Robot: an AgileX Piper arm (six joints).
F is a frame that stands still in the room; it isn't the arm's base.
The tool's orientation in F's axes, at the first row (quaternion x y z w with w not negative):
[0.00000 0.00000 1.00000 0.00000]
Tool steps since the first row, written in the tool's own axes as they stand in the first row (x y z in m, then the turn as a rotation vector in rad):
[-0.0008 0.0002 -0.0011 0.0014 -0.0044 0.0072]
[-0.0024 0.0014 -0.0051 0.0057 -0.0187 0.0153]
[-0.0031 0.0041 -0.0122 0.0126 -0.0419 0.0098]
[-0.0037 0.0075 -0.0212 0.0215 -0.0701 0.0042]
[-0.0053 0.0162 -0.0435 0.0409 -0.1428 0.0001]
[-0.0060 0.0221 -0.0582 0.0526 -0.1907 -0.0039]
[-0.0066 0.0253 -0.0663 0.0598 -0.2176 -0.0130]
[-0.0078 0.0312 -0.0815 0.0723 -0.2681 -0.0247]
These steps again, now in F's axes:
[0.0008 -0.0002 -0.0011 -0.0014 0.0044 0.0072]
[0.0024 -0.0014 -0.0051 -0.0057 0.0187 0.0153]
[0.0031 -0.0041 -0.0122 -0.0126 0.0419 0.0098]
[0.0037 -0.0075 -0.0212 -0.0215 0.0701 0.0042]
[0.0053 -0.0162 -0.0435 -0.0409 0.1428 0.0001]
[0.0060 -0.0221 -0.0582 -0.0526 0.1907 -0.0039]
[0.0066 -0.0253 -0.0663 -0.0598 0.2176 -0.0130]
[0.0078 -0.0312 -0.0815 -0.0723 0.2681 -0.0247]

